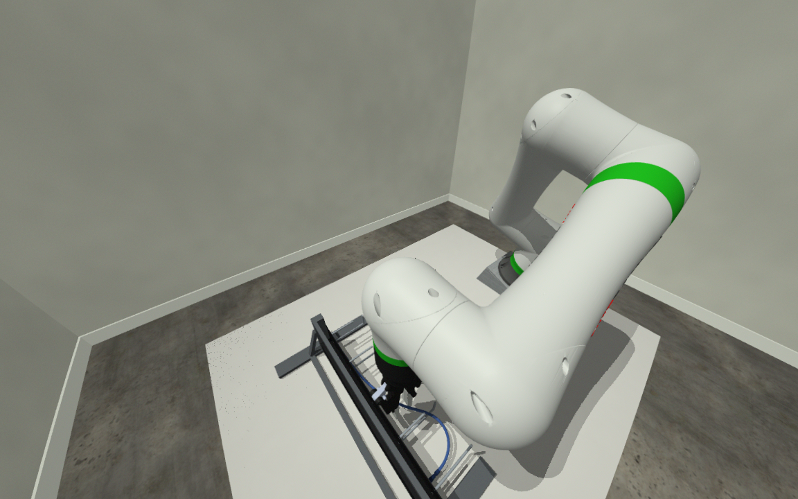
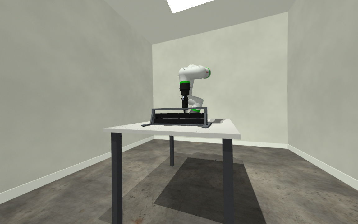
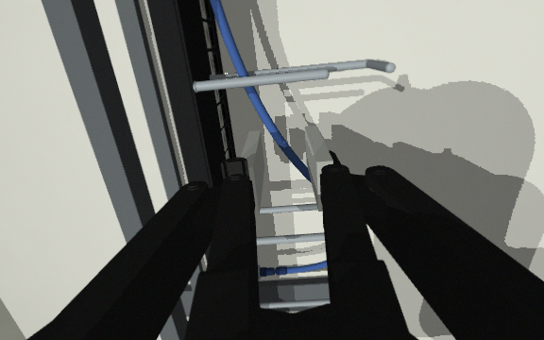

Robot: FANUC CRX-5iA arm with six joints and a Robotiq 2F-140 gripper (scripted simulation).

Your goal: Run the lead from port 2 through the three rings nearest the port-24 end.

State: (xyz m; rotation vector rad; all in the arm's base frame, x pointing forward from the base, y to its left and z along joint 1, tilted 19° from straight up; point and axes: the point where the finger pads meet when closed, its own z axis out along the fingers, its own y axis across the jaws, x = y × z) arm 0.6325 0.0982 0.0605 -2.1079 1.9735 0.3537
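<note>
Now: the rack 60 mm ahead of my hand, 50 mm to the right of it and 20 mm below it.
</note>
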